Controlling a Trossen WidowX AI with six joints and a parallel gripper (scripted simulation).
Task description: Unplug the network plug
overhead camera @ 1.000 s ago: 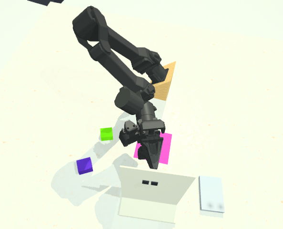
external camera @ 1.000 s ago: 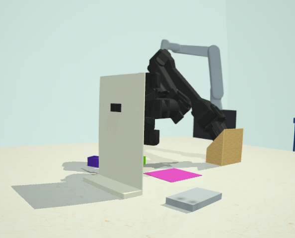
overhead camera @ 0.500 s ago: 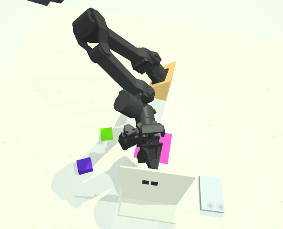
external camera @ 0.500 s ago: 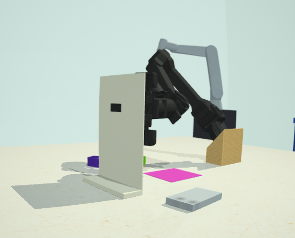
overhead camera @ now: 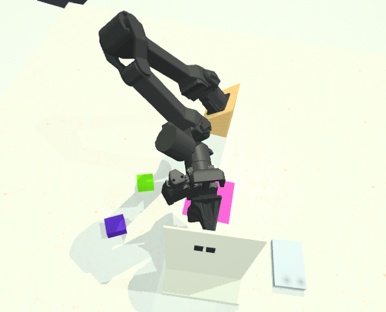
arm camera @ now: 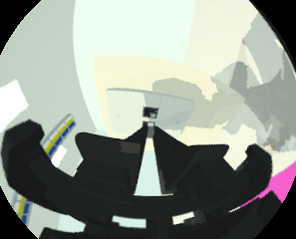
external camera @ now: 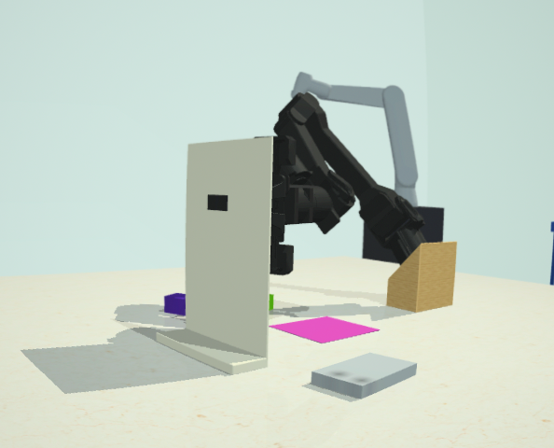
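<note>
Now: gripper tip 70 mm above the upright panel and 30 mm short of it. From my gripper tip the other things lie so: pale grey slab 180 mm to the left, 180 mm below, 70 mm behind; then green cube 210 mm to the right, 170 mm below, 150 mm behind; then purple cube 230 mm to the right, 170 mm below, 20 mm behind.
</note>
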